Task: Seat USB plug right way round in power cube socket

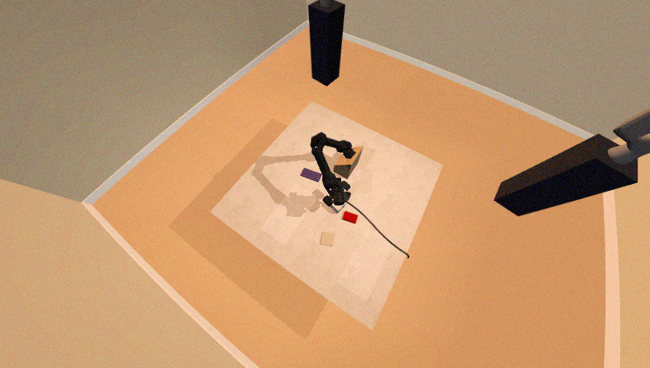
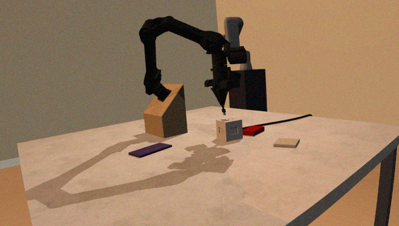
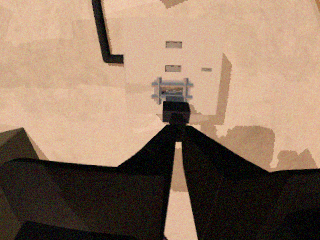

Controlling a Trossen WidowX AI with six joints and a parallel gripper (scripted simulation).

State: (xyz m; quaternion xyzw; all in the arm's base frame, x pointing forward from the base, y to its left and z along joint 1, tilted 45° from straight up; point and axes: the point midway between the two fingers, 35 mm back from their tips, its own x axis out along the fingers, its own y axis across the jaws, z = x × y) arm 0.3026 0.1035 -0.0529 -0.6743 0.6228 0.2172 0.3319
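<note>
Right now the dark USB plug is 2 cm below my gripper tip. The rest, counted from my gripper tip: red block: 1 cm ahead, 14 cm to the left, 13 cm below; USB socket: 1 cm to the left, 7 cm below; beige tile: 22 cm ahead, 12 cm to the left, 13 cm below.
</note>
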